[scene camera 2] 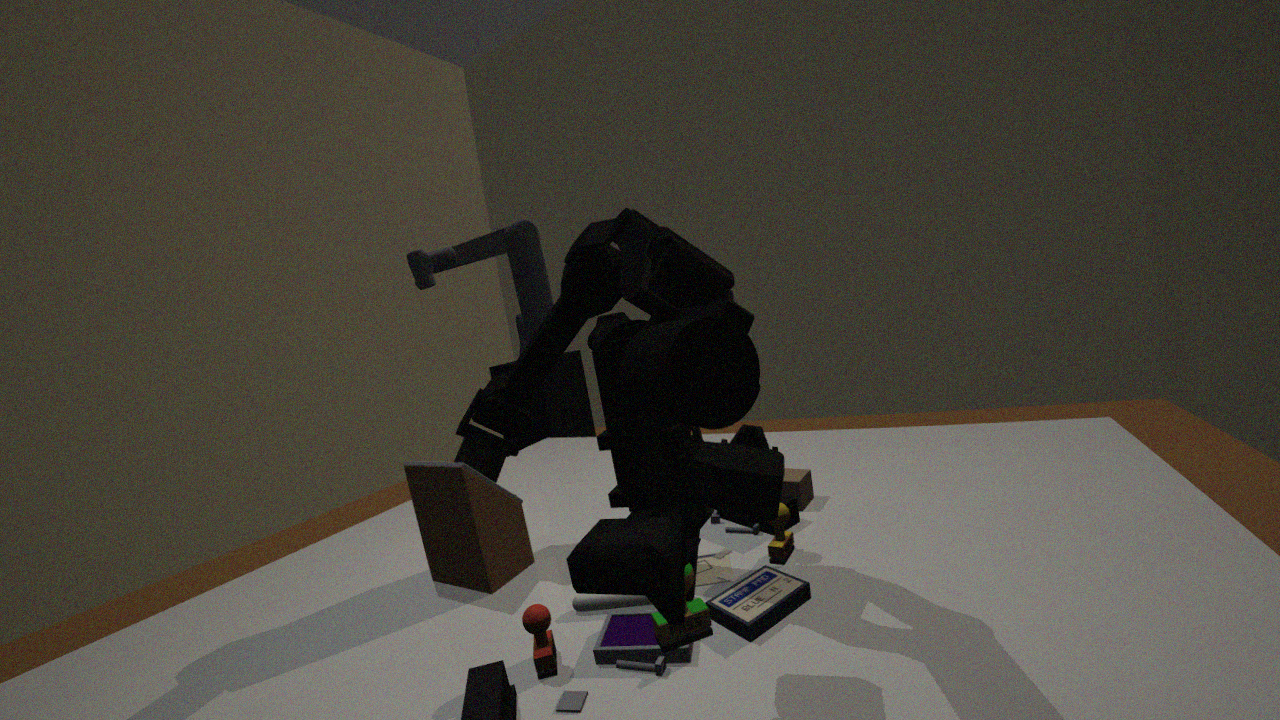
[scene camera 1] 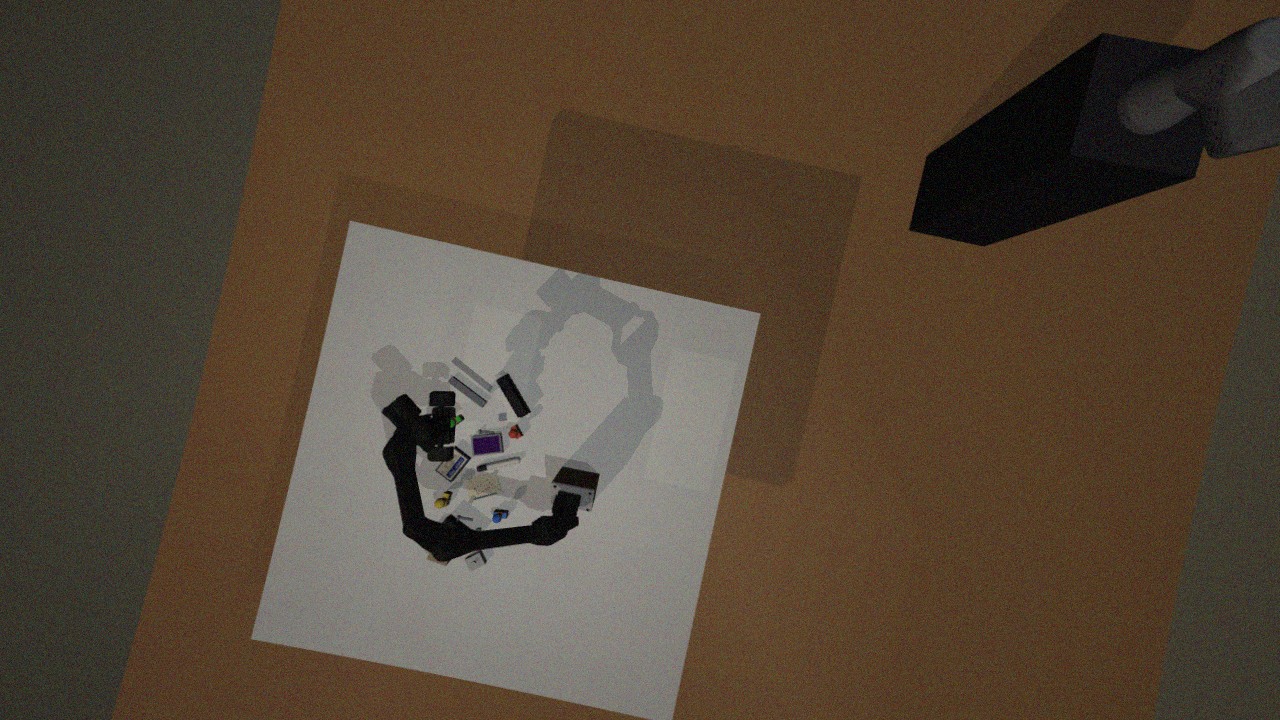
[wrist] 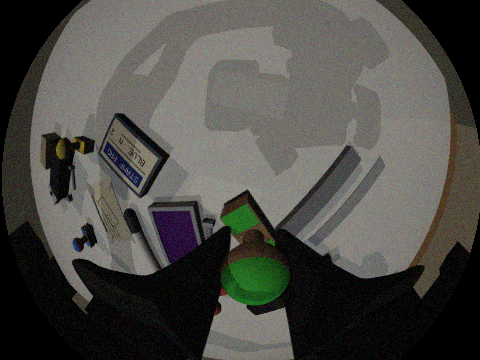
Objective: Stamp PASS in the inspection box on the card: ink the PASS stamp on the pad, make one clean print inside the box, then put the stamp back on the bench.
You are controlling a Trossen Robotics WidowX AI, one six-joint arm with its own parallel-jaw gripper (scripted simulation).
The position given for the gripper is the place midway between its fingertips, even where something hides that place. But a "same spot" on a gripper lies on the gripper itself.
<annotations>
gripper: scene camera 2; scene camera 1 453, 421; wrist
same spot on gripper: (wrist: 174, 306) = (scene camera 2: 704, 519)
same spot on pale card: (scene camera 2: 714, 568) = (scene camera 1: 473, 488)
</annotations>
